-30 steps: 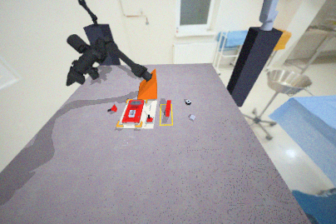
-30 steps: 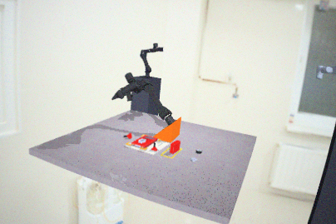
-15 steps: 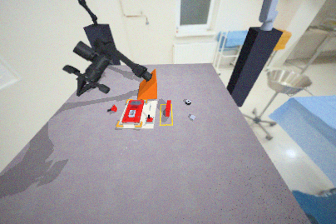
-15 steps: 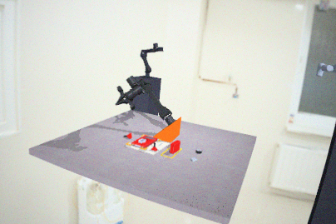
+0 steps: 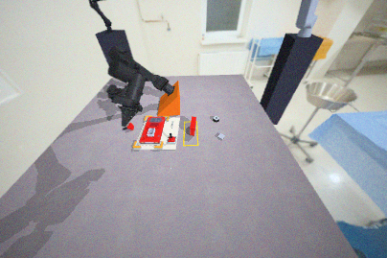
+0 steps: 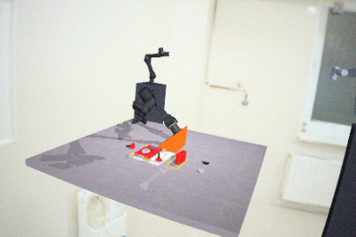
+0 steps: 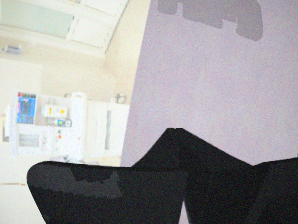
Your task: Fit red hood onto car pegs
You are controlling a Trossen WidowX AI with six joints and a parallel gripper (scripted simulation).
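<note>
The red hood is 230 mm behind my gripper tip, 240 mm to the left of it and 220 mm below it. The rest, counted from my gripper tip: black-and-white wheel 340 mm behind, 380 mm to the left, 250 mm below; jig 200 mm behind, 20 mm to the left, 250 mm below.
</note>
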